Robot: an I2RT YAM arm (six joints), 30 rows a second.
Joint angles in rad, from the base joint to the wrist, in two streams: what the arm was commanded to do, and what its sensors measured. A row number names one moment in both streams.
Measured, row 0: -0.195 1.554 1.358 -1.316 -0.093 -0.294
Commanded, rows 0 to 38: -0.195 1.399 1.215 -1.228 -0.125 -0.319; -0.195 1.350 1.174 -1.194 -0.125 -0.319; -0.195 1.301 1.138 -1.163 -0.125 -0.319; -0.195 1.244 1.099 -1.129 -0.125 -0.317; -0.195 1.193 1.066 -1.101 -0.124 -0.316; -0.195 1.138 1.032 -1.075 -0.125 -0.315; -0.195 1.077 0.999 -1.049 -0.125 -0.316; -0.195 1.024 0.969 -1.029 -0.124 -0.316; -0.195 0.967 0.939 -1.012 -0.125 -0.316; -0.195 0.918 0.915 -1.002 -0.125 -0.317; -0.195 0.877 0.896 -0.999 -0.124 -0.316; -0.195 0.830 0.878 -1.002 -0.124 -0.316; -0.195 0.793 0.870 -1.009 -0.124 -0.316; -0.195 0.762 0.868 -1.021 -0.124 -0.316; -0.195 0.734 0.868 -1.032 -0.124 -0.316; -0.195 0.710 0.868 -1.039 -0.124 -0.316; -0.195 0.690 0.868 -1.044 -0.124 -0.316; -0.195 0.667 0.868 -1.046 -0.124 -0.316; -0.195 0.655 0.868 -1.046 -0.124 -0.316; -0.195 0.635 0.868 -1.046 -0.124 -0.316; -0.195 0.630 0.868 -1.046 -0.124 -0.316; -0.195 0.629 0.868 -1.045 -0.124 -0.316; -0.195 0.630 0.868 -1.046 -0.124 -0.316; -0.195 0.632 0.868 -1.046 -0.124 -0.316; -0.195 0.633 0.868 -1.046 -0.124 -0.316; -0.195 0.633 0.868 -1.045 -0.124 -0.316; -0.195 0.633 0.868 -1.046 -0.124 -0.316; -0.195 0.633 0.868 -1.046 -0.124 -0.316; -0.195 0.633 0.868 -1.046 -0.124 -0.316; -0.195 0.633 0.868 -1.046 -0.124 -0.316; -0.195 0.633 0.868 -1.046 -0.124 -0.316; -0.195 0.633 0.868 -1.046 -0.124 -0.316; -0.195 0.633 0.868 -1.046 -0.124 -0.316; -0.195 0.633 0.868 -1.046 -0.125 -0.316; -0.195 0.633 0.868 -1.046 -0.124 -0.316; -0.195 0.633 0.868 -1.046 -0.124 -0.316; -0.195 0.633 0.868 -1.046 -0.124 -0.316; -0.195 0.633 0.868 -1.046 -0.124 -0.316; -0.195 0.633 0.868 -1.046 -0.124 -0.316
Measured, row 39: -0.195 0.633 0.871 -1.044 -0.111 -0.311
